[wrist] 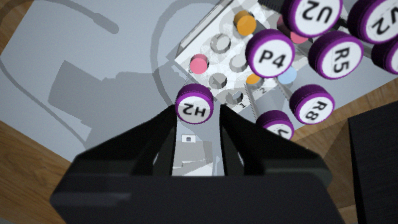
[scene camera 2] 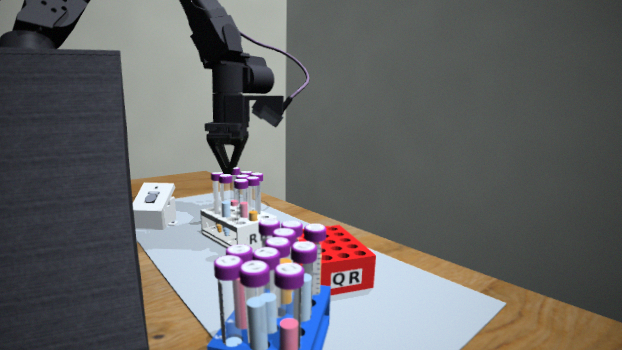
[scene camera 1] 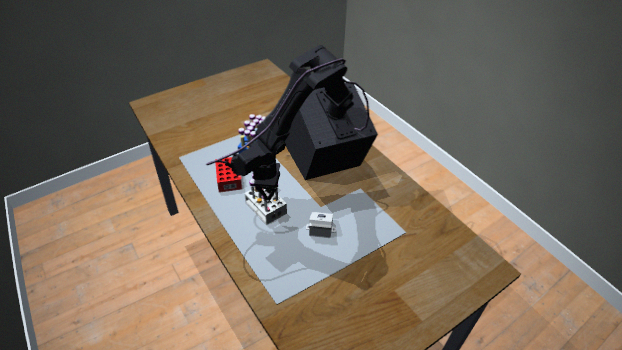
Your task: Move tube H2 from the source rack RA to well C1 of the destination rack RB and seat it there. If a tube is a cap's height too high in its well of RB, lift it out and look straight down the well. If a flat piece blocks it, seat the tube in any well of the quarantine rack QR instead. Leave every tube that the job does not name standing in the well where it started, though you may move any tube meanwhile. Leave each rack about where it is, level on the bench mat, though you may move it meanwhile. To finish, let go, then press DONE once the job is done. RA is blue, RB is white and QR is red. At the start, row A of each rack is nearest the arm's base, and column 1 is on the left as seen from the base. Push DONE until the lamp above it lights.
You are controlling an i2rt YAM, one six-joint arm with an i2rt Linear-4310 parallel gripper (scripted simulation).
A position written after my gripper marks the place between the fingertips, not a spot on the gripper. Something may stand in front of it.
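My gripper (scene camera 2: 229, 173), a red rack QR (scene camera 2: 348, 270) visible. My gripper again (wrist: 198, 112), with a white DONE button box (wrist: 192, 158). Red rack QR out of frame in the wrist view.
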